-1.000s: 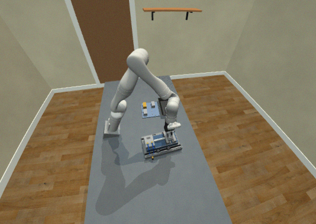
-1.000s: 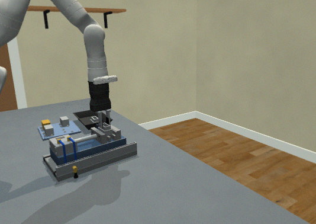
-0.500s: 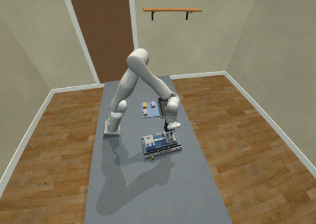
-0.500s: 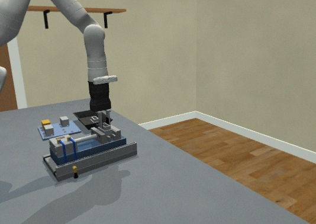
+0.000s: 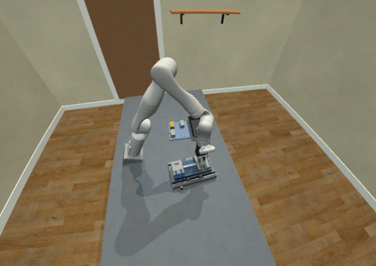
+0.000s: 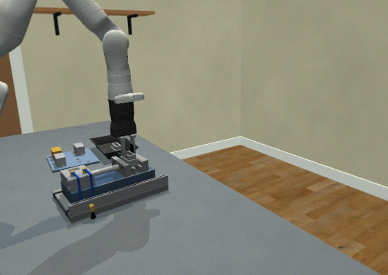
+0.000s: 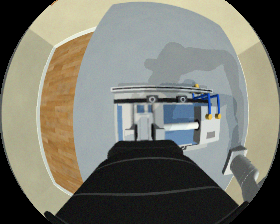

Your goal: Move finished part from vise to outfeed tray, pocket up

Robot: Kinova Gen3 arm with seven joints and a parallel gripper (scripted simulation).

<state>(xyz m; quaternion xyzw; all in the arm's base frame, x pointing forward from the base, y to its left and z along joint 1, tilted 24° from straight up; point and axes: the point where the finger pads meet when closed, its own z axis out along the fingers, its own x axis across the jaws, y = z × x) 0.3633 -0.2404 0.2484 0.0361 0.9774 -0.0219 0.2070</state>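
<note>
Now: hand 8 cm past the rail, 9 cm to the left of it and 9 cm above it. Round my hand: light blue fixture plate: 4 cm behind, 38 cm to the left, 12 cm below.
</note>
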